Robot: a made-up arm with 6 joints.
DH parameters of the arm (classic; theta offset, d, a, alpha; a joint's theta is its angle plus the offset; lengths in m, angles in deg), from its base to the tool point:
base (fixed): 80.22 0 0.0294 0
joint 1: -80.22 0.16 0.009 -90
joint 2: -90 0 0.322 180
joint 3: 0 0.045 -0.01 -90
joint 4: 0 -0.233 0.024 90
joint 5: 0 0.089 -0.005 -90
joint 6: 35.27 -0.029 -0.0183 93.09
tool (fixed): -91.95 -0.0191 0 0
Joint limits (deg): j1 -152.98..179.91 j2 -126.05..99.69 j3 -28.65..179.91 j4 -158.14..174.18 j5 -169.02..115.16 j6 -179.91..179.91
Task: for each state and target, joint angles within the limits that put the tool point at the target. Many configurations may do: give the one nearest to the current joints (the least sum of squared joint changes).
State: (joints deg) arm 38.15 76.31 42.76 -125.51 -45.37 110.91
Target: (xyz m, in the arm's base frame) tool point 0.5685 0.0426 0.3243
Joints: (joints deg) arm 1.23 58.20 81.19 -118.33 -38.50 117.88
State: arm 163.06 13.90 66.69 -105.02 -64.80 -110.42
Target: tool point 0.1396 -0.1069 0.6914
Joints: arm 130.23 -31.44 80.94 -117.37 -70.12 -106.92
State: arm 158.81 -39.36 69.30 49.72 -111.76 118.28
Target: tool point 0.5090 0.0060 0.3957
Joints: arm 164.01 -58.79 84.33 51.91 -117.24 113.42
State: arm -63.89 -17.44 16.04 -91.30 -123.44 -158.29
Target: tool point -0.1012 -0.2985 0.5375
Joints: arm -99.33 14.21 50.11 -78.99 -110.91 -159.83
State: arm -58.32 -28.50 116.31 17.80 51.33 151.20
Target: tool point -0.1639 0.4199 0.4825
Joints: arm -82.88 -31.94 117.52 23.71 51.38 152.51
